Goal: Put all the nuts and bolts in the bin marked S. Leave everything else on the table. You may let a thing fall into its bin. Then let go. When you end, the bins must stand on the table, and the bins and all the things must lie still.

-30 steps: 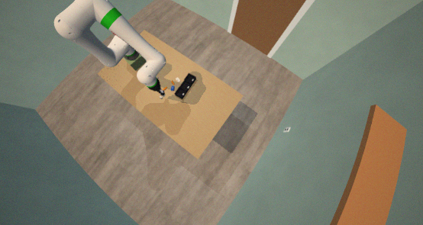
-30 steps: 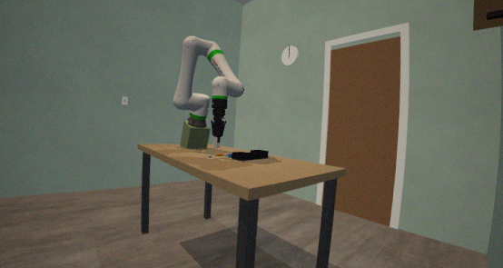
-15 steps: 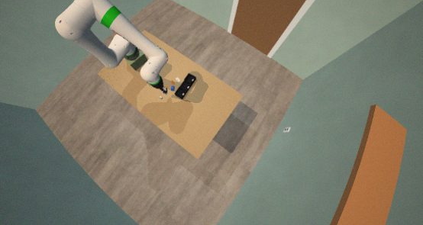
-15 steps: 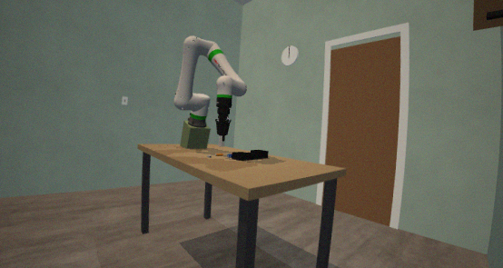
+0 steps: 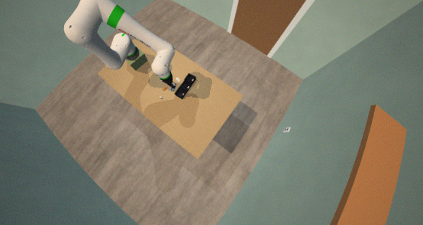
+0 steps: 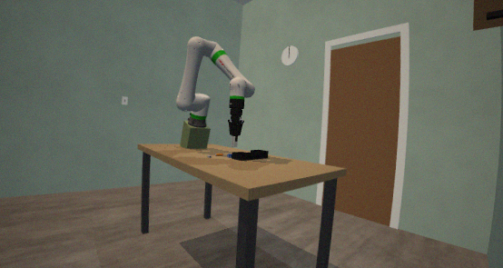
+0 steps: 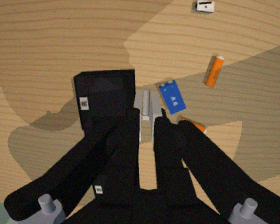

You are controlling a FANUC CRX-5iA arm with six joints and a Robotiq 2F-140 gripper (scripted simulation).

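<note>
Now: the long black bin 30 mm ahead of my hand, 110 mm to the left of it and 80 mm below it. Also, from my hand: grey bolt: 10 mm to the left, 30 mm below; white piece: 80 mm behind, 100 mm to the left, 100 mm below; blue piece: 40 mm behind, 10 mm to the right, 90 mm below.
</note>
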